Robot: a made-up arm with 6 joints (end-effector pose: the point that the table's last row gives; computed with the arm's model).
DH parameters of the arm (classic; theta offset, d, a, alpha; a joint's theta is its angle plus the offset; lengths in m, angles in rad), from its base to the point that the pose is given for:
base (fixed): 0.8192 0 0.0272 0
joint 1: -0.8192 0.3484 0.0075 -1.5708
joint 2: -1.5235 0 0.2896 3.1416
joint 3: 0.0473 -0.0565 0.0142 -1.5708
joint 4: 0 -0.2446 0.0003 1.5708
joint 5: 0 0.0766 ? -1.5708
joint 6: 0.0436 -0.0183 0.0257 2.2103
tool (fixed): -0.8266 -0.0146 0 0
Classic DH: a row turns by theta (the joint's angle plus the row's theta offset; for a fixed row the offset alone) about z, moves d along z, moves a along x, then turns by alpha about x.
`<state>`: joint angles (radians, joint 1 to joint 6).
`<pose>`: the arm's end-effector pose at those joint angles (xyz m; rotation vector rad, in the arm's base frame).
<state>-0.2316 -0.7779 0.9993 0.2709 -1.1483 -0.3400</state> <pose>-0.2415 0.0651 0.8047 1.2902 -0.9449 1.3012</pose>
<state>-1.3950 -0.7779 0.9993 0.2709 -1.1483 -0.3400</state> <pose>-0.0429 0.2766 0.8047 0.5125 -1.3743 0.3745</pose>
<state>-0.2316 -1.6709 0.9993 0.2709 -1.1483 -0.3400</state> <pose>-0.4891 0.1235 0.4234 0.5323 -1.3381 1.9485</pose>
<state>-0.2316 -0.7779 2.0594 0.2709 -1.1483 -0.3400</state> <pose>-0.4071 0.1042 0.6138 0.3616 -1.3965 2.0494</pose>
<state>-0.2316 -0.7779 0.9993 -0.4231 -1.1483 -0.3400</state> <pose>-0.1928 0.0625 0.8148 1.5816 -0.3791 1.8123</pose>
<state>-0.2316 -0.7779 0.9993 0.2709 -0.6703 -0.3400</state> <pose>-0.2455 0.0672 0.8065 0.8421 -1.0581 1.6433</pose>
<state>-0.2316 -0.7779 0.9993 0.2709 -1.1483 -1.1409</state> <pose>-0.2485 0.0451 0.7988 1.8363 -1.3610 1.7180</pose>
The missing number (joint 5, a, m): -0.0248
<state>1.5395 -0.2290 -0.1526 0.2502 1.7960 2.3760</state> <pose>0.0307 0.2630 0.7071 0.0331 -1.4206 1.1964</pose>
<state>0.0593 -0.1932 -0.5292 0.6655 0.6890 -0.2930</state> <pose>0.2409 0.0386 0.6141 1.2502 0.2462 1.5602</pose>
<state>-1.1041 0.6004 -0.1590 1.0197 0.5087 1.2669</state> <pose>0.2135 -0.3376 0.4278 0.2717 1.1313 0.0473</pose>
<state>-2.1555 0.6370 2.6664 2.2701 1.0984 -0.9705</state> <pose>0.1137 -0.0561 0.7617 -0.6206 0.6303 -0.9538</pose>
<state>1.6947 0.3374 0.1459 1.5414 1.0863 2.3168</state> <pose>-0.0725 0.4324 0.6399 -1.6557 -1.8256 1.3564</pose>
